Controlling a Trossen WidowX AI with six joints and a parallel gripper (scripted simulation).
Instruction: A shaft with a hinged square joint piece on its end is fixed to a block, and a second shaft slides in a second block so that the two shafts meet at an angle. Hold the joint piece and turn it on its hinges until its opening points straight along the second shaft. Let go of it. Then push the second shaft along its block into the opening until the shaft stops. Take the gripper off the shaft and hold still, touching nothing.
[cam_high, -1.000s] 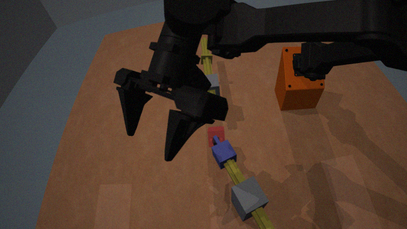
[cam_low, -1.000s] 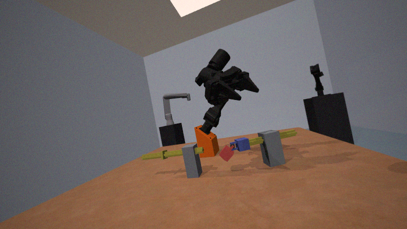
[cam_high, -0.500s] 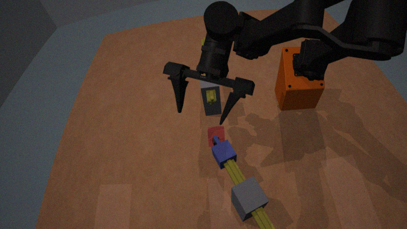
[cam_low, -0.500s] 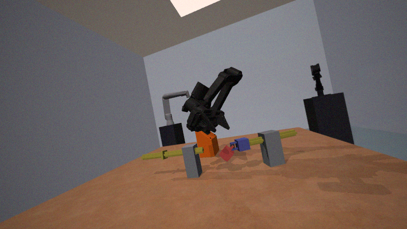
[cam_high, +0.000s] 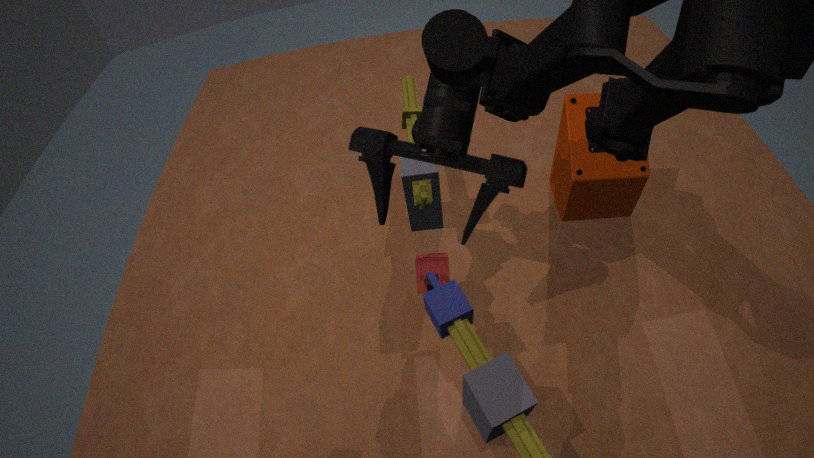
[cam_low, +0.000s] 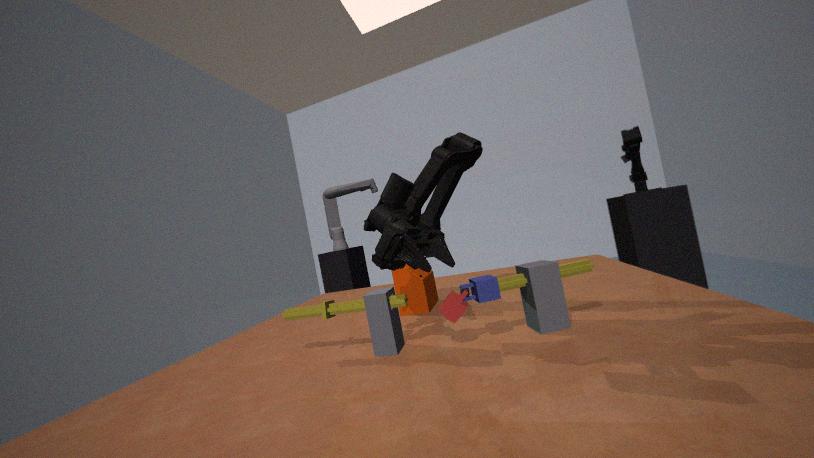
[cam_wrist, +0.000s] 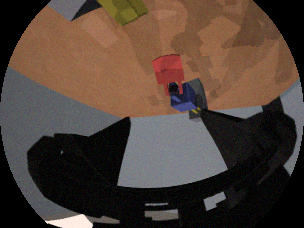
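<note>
My gripper tip is 10 mm past the red joint piece, 10 mm to the right of it and 70 mm above it.
</note>
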